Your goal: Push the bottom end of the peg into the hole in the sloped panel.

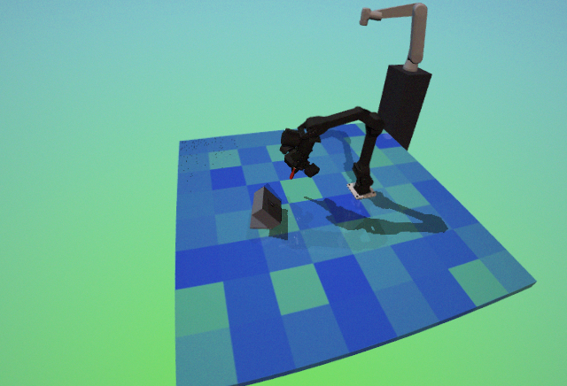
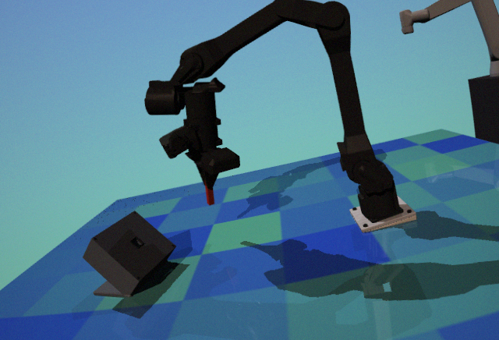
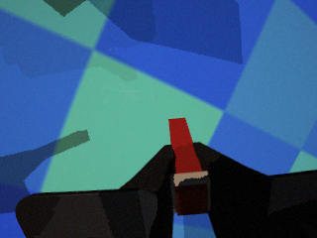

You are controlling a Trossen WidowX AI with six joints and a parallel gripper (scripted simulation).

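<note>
Right now my gripper tip is 150 mm short of the dark sloped panel, 120 mm to the right of it and 60 mm above it. The rest, counted from my gripper tip: square-sided peg (20 mm above).
</note>
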